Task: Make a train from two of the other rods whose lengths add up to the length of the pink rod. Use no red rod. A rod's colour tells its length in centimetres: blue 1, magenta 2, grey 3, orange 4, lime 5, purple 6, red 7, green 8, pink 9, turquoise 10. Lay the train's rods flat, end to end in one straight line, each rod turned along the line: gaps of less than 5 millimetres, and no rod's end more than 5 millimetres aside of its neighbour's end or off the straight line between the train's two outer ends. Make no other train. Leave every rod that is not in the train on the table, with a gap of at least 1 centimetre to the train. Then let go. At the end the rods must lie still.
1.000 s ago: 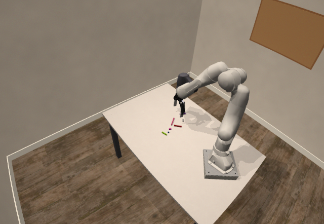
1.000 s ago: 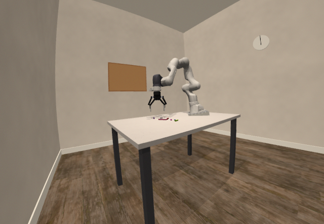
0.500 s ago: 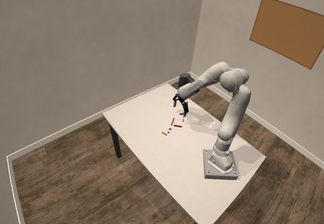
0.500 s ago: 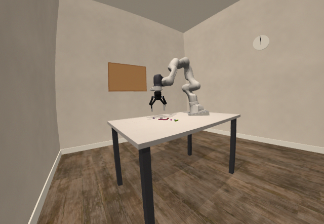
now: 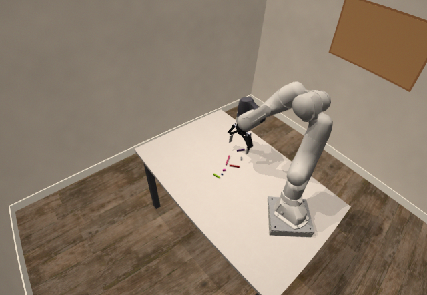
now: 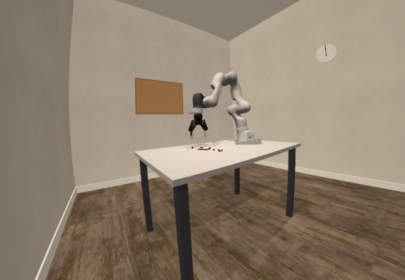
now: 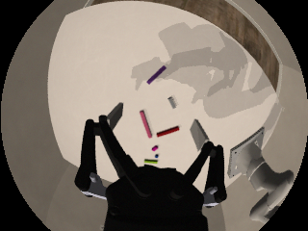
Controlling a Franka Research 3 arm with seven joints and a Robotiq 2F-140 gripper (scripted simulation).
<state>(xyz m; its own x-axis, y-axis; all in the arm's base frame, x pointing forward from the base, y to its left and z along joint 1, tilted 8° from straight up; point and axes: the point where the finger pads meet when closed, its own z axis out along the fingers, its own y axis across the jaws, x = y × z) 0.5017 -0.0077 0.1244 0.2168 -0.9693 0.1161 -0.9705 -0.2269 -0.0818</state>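
Now: hand 3 cm past the grey rod, 2 cm to the left of it and 9 cm above it. Also, from my hand: red rod 7 cm behind, 7 cm to the left, 9 cm below; pink rod 8 cm to the left, 9 cm below; purple rod 4 cm ahead, 6 cm to the right, 9 cm below.
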